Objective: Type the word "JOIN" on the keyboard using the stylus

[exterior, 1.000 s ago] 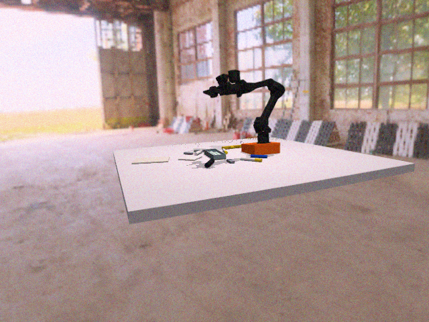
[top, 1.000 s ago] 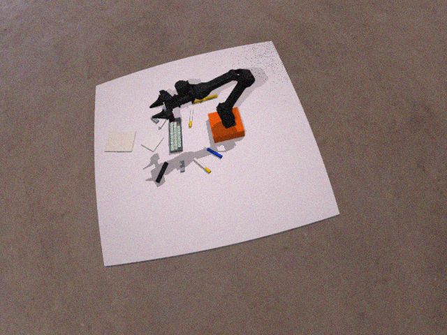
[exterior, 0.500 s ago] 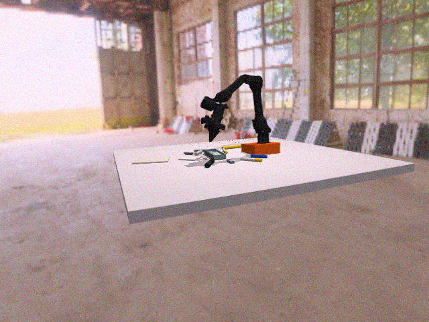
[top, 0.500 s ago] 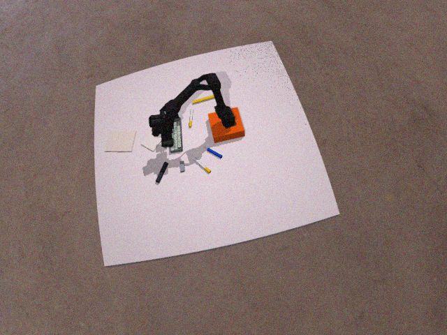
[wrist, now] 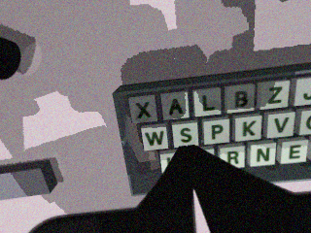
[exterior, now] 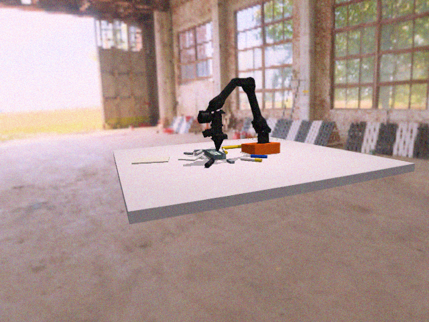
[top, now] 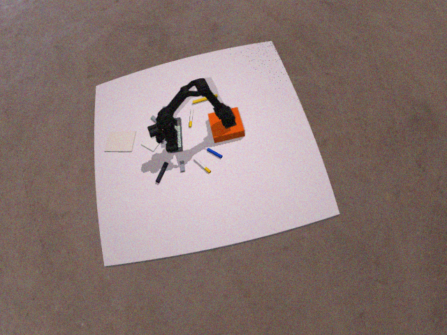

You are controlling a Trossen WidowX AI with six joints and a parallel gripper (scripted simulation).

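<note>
The blue stylus is 160 mm behind my gripper tip, 110 mm to the left of it and 30 mm below it. The rest, counted from my gripper tip: yellow stick: 260 mm behind, 230 mm to the right, 30 mm below; grey block: 10 mm ahead, 140 mm to the left, 40 mm below; black cylinder: 120 mm ahead, 130 mm to the left, 30 mm below.
</note>
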